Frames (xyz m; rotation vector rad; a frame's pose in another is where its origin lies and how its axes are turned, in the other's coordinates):
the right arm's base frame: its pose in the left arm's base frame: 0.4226 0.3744 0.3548 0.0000 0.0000 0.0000
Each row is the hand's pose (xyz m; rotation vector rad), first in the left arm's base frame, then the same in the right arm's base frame.
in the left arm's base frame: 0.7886 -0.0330 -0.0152 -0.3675 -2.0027 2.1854
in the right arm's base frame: 0.3660 -0.4074 -0.3700 -0.3675 -2.0027 2.1854
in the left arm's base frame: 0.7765 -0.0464 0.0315 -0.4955 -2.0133 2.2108
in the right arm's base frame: 0.3539 -0.4208 -0.3233 -0.4955 -2.0133 2.2108
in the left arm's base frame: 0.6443 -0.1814 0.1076 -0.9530 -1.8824 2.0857
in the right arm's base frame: 0.2217 -0.5558 -0.2472 -0.9530 -1.8824 2.0857
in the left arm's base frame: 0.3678 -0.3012 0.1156 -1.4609 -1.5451 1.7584
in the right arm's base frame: -0.0548 -0.6756 -0.2392 -1.4609 -1.5451 1.7584
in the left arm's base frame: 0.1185 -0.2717 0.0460 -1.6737 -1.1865 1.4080
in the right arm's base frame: -0.3041 -0.6461 -0.3088 -1.6737 -1.1865 1.4080
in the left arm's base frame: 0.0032 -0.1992 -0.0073 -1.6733 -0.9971 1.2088
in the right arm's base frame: -0.4194 -0.5736 -0.3621 -1.6733 -0.9971 1.2088
